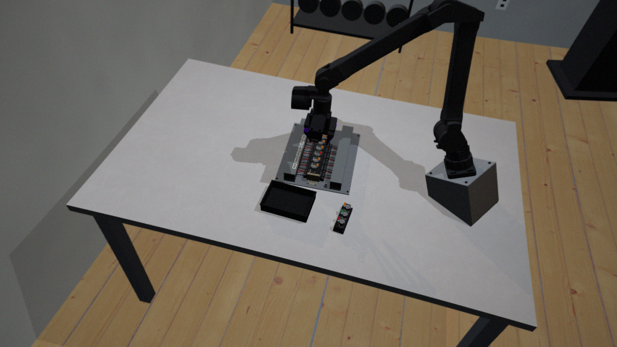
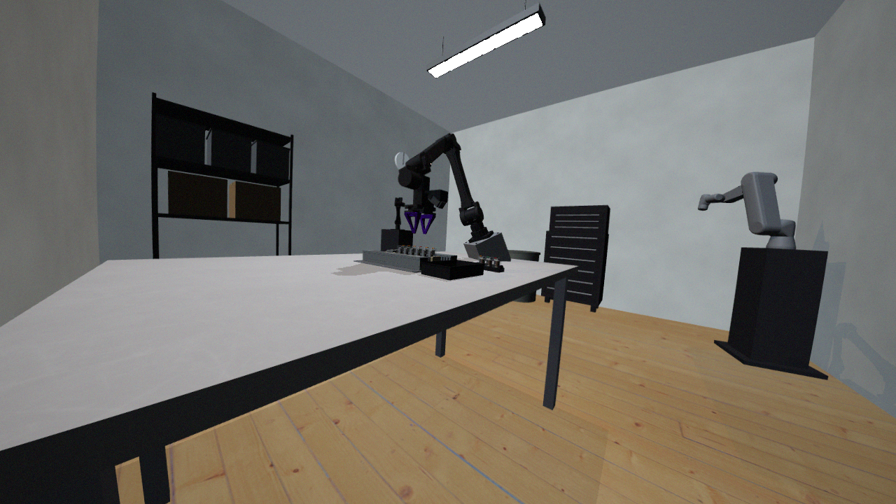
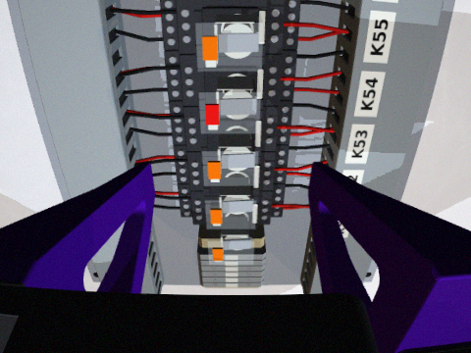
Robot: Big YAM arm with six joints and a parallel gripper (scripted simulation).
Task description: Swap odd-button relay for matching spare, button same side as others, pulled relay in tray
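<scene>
Right now my hand is 10 mm past the grey panel, 50 mm to the left of it and 120 mm above it.
</scene>
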